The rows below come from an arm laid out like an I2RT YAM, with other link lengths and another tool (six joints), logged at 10 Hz.
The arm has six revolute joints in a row. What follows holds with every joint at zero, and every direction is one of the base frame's.
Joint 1 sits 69.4 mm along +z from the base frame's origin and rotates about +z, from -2.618 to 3.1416 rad.
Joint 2 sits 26 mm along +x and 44.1 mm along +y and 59.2 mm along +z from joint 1 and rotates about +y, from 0 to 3.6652 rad.
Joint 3 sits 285.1 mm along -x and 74.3 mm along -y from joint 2 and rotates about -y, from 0 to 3.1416 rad.
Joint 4 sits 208.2 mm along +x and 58.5 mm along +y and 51 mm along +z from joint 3 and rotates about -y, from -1.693 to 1.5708 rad.
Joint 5 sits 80.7 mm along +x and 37 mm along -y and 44.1 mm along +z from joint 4 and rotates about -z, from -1.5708 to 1.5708 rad.
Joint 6 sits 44.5 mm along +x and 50.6 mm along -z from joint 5 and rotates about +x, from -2.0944 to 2.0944 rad.
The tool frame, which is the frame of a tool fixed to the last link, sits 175 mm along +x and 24 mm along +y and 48 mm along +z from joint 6; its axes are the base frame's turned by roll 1.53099, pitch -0.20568 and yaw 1.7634 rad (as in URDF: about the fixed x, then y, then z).
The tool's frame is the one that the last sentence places.
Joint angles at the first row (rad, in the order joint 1, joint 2, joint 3, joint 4, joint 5, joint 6):
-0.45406 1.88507 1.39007 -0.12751 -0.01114 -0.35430
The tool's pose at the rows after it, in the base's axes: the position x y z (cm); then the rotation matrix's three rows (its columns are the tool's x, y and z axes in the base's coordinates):
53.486 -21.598 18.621; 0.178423 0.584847 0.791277; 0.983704 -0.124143 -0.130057; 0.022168 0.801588 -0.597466
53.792 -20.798 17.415; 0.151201 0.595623 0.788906; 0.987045 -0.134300 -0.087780; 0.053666 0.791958 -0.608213
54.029 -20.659 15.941; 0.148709 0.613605 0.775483; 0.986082 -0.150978 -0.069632; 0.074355 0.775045 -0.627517
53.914 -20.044 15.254; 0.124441 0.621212 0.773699; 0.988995 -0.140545 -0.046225; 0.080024 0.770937 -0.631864
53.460 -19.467 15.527; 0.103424 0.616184 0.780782; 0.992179 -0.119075 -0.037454; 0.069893 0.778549 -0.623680
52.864 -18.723 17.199; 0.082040 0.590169 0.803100; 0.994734 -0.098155 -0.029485; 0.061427 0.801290 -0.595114
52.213 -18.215 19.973; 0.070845 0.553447 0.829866; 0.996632 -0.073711 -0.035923; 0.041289 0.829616 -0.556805
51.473 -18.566 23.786; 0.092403 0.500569 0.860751; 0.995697 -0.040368 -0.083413; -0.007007 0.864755 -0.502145
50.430 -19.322 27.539; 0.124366 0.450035 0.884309; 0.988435 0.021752 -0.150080; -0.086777 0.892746 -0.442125
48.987 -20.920 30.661; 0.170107 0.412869 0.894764; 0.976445 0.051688 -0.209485; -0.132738 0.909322 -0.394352
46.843 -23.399 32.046; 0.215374 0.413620 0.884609; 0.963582 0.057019 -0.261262; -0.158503 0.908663 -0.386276
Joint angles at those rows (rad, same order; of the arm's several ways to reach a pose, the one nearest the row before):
-0.45406 1.87724 1.34305 -0.09893 -0.04581 -0.35507
-0.45289 1.89946 1.33750 -0.09359 -0.08295 -0.35026
-0.45224 1.93034 1.34453 -0.09971 -0.09311 -0.34275
-0.45242 1.93379 1.32394 -0.08449 -0.11477 -0.35608
-0.45243 1.90981 1.28731 -0.06007 -0.12684 -0.37377
-0.45253 1.85776 1.24851 -0.03726 -0.14504 -0.38187
-0.45215 1.79064 1.23068 -0.03573 -0.15120 -0.38791
-0.45252 1.71482 1.22870 -0.03235 -0.12092 -0.39440
-0.45769 1.64208 1.22395 -0.01445 -0.07521 -0.43023
-0.49014 1.58803 1.23820 -0.02172 -0.05580 -0.45215
-0.55812 1.55193 1.25314 -0.05937 -0.06802 -0.48080

